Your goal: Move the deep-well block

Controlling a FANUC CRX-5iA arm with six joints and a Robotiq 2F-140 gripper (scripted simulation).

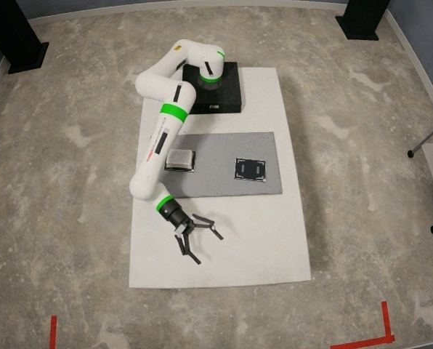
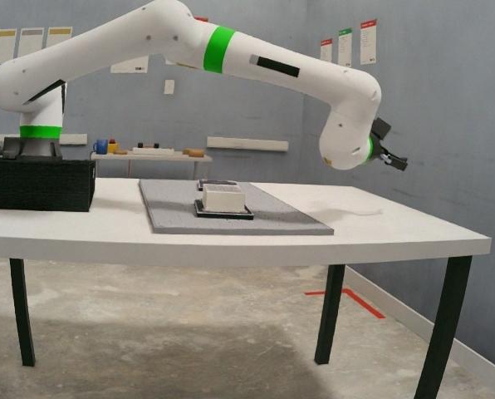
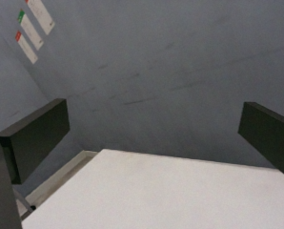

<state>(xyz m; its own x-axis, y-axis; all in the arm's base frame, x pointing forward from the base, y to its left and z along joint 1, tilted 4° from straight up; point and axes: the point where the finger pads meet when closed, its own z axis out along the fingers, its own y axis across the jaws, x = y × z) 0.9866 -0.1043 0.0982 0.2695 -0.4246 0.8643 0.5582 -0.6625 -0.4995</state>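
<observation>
Now: the deep-well block 52 cm behind my hand, 14 cm below it and 11 cm to the right of it. The rest, counted from my hand: plate nest N2 (43 cm behind, 25 cm to the left, 17 cm below); then plate nest (52 cm behind, 17 cm below, 11 cm to the right); then A1 label (36 cm behind, 31 cm to the left, 16 cm below).
</observation>
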